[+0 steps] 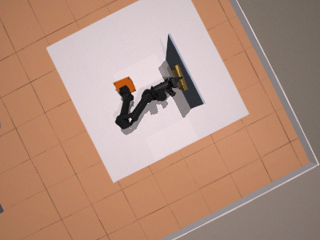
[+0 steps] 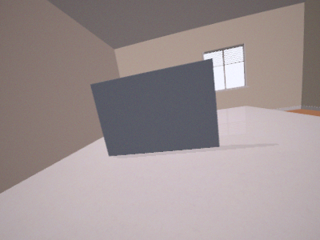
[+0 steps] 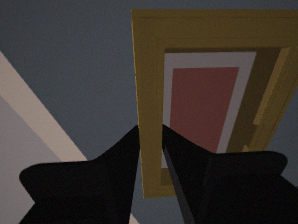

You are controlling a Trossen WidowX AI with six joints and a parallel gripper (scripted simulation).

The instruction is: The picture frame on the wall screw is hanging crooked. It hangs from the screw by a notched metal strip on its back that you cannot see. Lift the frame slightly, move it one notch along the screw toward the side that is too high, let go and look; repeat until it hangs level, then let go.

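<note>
My gripper tip is now 10 mm to the right of the picture frame and 50 mm above it. The rest, counted from my gripper tip: wall panel: 20 mm ahead, 10 mm to the left, 70 mm below.
</note>
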